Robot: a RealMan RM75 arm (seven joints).
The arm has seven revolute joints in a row. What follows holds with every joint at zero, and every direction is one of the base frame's.
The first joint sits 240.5 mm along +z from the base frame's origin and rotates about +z.
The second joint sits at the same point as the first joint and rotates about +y.
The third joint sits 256 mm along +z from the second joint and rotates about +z.
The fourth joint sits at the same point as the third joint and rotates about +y.
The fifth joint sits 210 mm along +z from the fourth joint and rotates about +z.
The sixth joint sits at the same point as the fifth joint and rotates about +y.
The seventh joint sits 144 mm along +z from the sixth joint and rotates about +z.
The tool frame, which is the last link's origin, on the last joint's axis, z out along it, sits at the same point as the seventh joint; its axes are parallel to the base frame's.
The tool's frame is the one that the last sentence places.
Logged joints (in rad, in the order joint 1, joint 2, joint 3, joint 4, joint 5, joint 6, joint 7), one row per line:
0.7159 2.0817 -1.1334 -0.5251 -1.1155 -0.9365 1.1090
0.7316 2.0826 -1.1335 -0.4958 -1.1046 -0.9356 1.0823
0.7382 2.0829 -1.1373 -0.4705 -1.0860 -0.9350 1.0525
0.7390 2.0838 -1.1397 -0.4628 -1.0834 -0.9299 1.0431
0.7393 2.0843 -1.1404 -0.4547 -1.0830 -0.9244 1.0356
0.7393 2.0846 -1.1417 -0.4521 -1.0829 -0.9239 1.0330
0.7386 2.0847 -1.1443 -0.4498 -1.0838 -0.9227 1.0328
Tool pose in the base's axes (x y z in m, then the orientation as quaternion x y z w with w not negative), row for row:
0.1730 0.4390 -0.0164 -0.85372 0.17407 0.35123 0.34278
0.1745 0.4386 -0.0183 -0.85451 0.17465 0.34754 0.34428
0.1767 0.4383 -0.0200 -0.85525 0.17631 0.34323 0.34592
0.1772 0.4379 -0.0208 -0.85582 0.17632 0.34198 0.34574
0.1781 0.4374 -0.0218 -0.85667 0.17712 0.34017 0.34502
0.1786 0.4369 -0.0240 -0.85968 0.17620 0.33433 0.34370
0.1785 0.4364 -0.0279 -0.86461 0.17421 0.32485 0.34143
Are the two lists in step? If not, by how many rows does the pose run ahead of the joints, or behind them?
The pose runs 2 rows ahead of the joints: the pose in row i belongs to the joints in row i + 2.
